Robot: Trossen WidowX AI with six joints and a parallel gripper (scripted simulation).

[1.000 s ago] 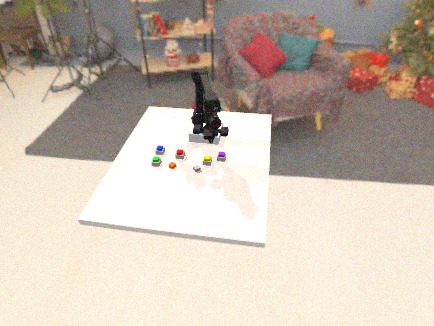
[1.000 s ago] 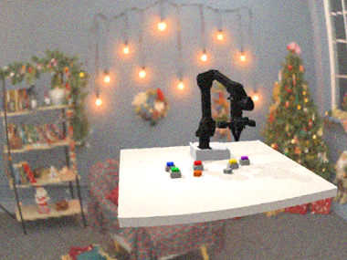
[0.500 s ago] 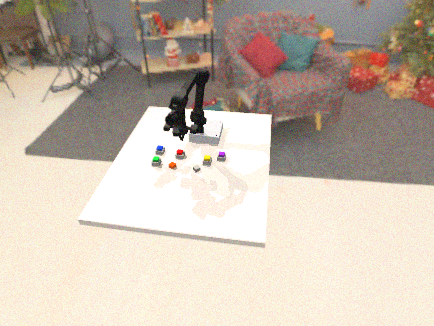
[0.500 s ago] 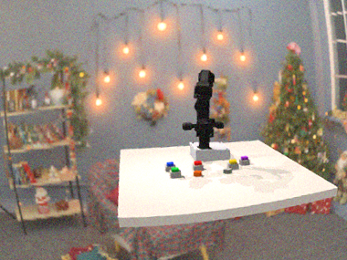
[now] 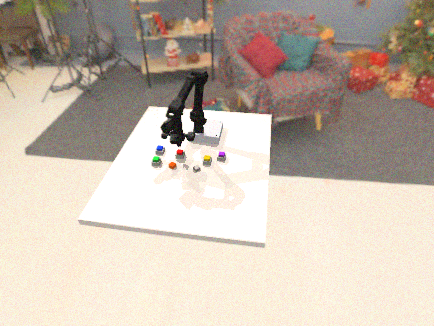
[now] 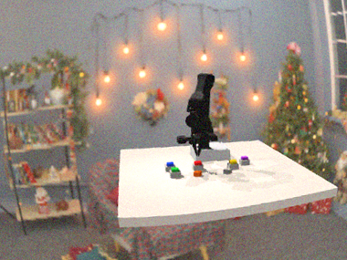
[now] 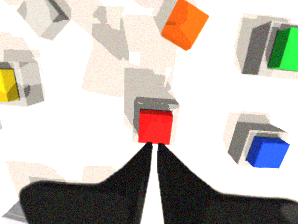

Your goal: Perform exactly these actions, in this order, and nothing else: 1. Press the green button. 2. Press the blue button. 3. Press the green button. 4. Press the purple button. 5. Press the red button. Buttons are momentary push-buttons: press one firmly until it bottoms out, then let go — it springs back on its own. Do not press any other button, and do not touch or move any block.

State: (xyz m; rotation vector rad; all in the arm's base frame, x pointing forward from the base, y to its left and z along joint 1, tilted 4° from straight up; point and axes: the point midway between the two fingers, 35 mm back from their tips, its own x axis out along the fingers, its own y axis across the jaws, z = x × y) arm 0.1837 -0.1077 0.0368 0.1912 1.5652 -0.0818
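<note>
The red button lies 3 cm below my gripper tip. Also, from my gripper tip: green button (6 cm ahead, 13 cm to the right, 3 cm below); blue button (4 cm behind, 12 cm to the right, 3 cm below); orange block (10 cm ahead, 4 cm to the right, 6 cm below).
</note>
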